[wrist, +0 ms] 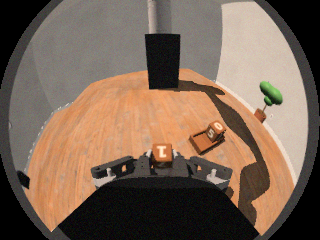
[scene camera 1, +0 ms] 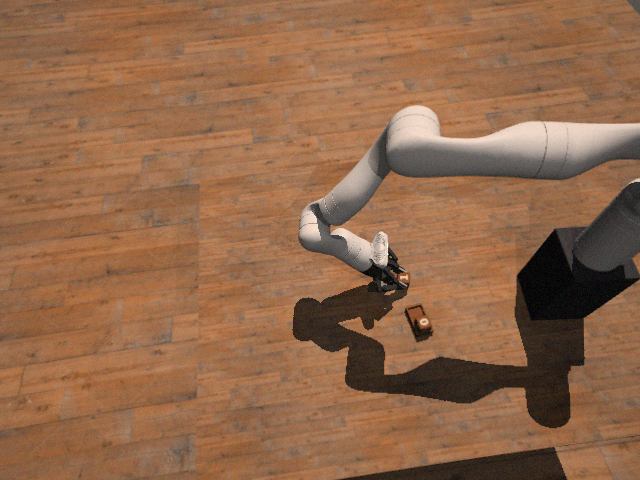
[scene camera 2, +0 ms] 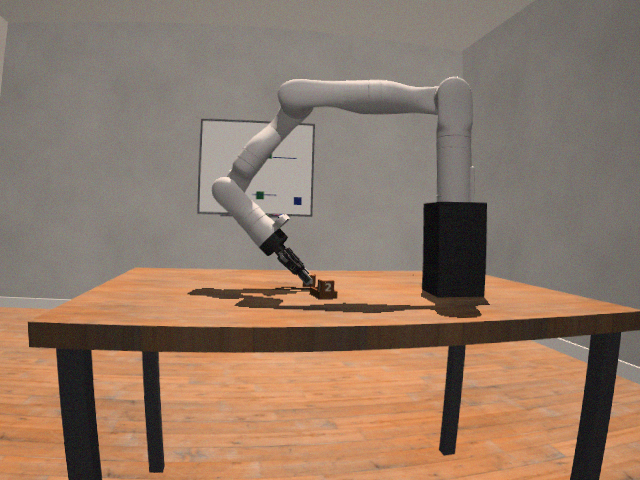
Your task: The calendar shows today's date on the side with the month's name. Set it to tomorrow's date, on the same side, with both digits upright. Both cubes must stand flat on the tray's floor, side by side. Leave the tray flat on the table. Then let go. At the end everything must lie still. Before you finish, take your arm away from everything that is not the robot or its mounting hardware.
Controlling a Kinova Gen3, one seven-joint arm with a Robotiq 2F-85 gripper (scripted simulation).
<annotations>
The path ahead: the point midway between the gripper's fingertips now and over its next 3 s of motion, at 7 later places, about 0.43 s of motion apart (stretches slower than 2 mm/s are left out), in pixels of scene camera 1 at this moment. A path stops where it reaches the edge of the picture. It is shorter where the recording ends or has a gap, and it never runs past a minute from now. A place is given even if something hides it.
The gripper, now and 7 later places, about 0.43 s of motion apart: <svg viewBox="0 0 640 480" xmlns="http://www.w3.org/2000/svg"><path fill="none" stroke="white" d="M404 280L404 281L404 281L404 281L404 281L403 281L406 277L408 272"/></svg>
</annotations>
